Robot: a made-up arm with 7 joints. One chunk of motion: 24 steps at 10 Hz.
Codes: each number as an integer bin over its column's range. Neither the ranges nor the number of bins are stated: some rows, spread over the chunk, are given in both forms.
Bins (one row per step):
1: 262 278 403 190 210 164
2: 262 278 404 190 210 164
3: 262 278 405 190 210 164
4: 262 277 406 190 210 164
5: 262 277 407 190 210 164
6: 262 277 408 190 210 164
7: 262 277 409 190 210 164
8: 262 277 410 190 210 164
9: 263 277 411 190 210 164
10: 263 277 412 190 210 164
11: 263 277 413 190 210 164
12: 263 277 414 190 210 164
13: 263 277 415 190 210 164
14: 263 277 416 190 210 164
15: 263 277 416 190 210 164
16: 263 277 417 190 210 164
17: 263 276 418 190 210 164
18: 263 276 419 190 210 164
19: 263 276 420 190 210 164
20: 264 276 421 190 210 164
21: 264 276 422 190 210 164
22: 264 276 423 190 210 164
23: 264 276 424 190 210 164
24: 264 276 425 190 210 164
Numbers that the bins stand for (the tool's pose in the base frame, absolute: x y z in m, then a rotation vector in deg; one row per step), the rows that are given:
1: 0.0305 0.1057 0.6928 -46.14 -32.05 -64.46
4: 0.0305 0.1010 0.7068 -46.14 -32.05 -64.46
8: 0.0305 0.1010 0.7256 -46.14 -32.05 -64.46
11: 0.0352 0.1010 0.7397 -46.14 -32.05 -64.46
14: 0.0352 0.1010 0.7538 -46.14 -32.05 -64.46
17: 0.0352 0.0963 0.7632 -46.14 -32.05 -64.46
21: 0.0399 0.0963 0.7820 -46.14 -32.05 -64.46
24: 0.0399 0.0963 0.7961 -46.14 -32.05 -64.46
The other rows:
2: 0.0305 0.1057 0.6975 -46.14 -32.05 -64.46
3: 0.0305 0.1057 0.7022 -46.14 -32.05 -64.46
5: 0.0305 0.1010 0.7115 -46.14 -32.05 -64.46
6: 0.0305 0.1010 0.7162 -46.14 -32.05 -64.46
7: 0.0305 0.1010 0.7209 -46.14 -32.05 -64.46
9: 0.0352 0.1010 0.7303 -46.14 -32.05 -64.46
10: 0.0352 0.1010 0.7350 -46.14 -32.05 -64.46
12: 0.0352 0.1010 0.7444 -46.14 -32.05 -64.46
13: 0.0352 0.1010 0.7491 -46.14 -32.05 -64.46
15: 0.0352 0.1010 0.7538 -46.14 -32.05 -64.46
16: 0.0352 0.1010 0.7585 -46.14 -32.05 -64.46
18: 0.0352 0.0963 0.7679 -46.14 -32.05 -64.46
19: 0.0352 0.0963 0.7726 -46.14 -32.05 -64.46
20: 0.0399 0.0963 0.7773 -46.14 -32.05 -64.46
22: 0.0399 0.0963 0.7867 -46.14 -32.05 -64.46
23: 0.0399 0.0963 0.7914 -46.14 -32.05 -64.46

